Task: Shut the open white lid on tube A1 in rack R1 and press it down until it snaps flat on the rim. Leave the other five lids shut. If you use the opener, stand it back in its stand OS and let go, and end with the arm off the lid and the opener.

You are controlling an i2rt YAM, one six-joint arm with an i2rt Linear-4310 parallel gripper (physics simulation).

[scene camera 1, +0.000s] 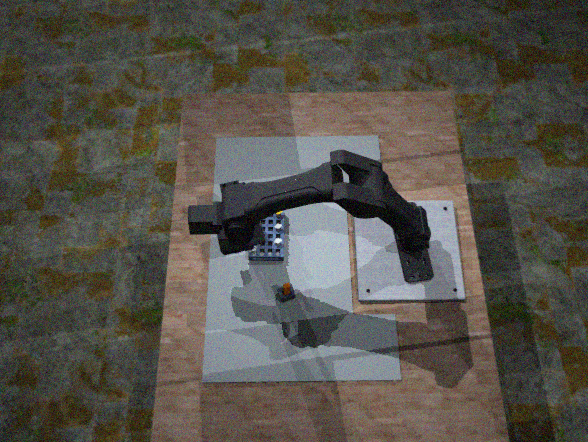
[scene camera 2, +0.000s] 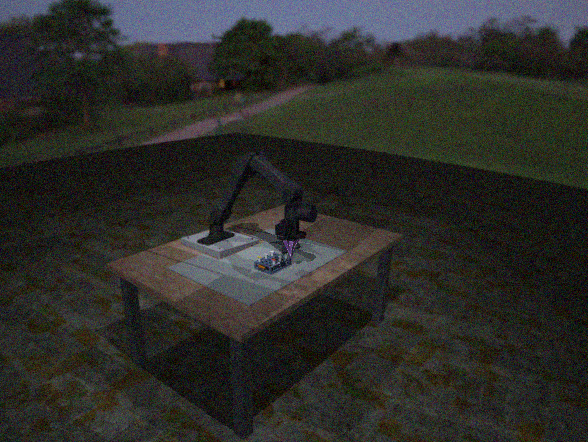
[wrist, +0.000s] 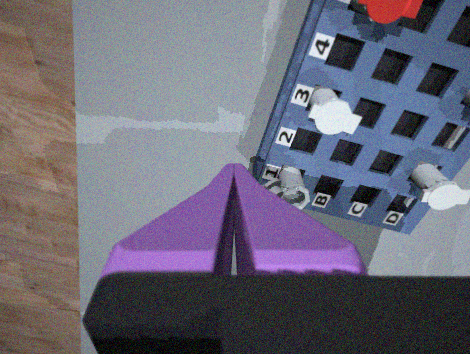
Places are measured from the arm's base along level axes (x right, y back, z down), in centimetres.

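Pixels of known places: gripper, between the fingertips: (scene camera 1: 242, 247) (scene camera 2: 291, 256) (wrist: 234, 176); arm's base, origin of its link: (scene camera 1: 410, 241) (scene camera 2: 216, 238).
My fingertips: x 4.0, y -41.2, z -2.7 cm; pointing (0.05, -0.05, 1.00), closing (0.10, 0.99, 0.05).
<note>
For each thing: its top centre in the pictures, then the offset to it from my fingertips. "spot": a spot on its surface instead. Level surfaces: height alone.
- blue rack R1, centre of its top: (wrist: 434, 113) (scene camera 1: 264, 226) (scene camera 2: 273, 253) dx +4.0, dy +6.0, dz -1.2 cm
- A3, centre of its top: (wrist: 334, 118) dx +3.0, dy +3.3, dz -0.1 cm
- D1, centre of its top: (wrist: 446, 197) dx +0.2, dy +8.8, dz -0.1 cm
- red lid, a spot on its surface: (wrist: 392, 7) spot: dx +6.7, dy +4.1, dz -0.1 cm
- orange opener, centre of its top: (scene camera 1: 286, 285) dx -12.2, dy +9.0, dz -3.8 cm
- grey mat, height of its surface: dz +4.7 cm
- wooden table, height of its surface: dz +5.0 cm
- yellow lid, centre of its top: (scene camera 1: 278, 211) dx +7.8, dy +9.9, dz -0.1 cm
My gripper (wrist: 234, 176) (scene camera 2: 290, 256) is shut and empty; its purple fingertips point down beside the A1 corner of the blue rack R1 (wrist: 322, 165) (scene camera 1: 266, 258). In the wrist view, tube A1 (wrist: 291, 177) is just right of the fingertips, with a ring-like rim facing the camera. Its open lid is partly behind the right finger, and its exact angle is unclear. White lids on A3 (wrist: 334, 118) and D1 (wrist: 442, 196) and a red lid (wrist: 392, 7) look shut. The orange opener (scene camera 1: 286, 288) stands in its dark stand. The arm hides the fingers in scene camera 1.
The grey mat (scene camera 1: 300, 367) (wrist: 150, 75) lies under the rack on the wooden table (scene camera 1: 240, 115) (wrist: 37, 225). The arm's pale base plate (scene camera 1: 410, 293) (scene camera 2: 220, 253) is beside the mat. The arm reaches over part of the rack. A yellow lid (scene camera 1: 279, 213) shows near the rack's far end.
</note>
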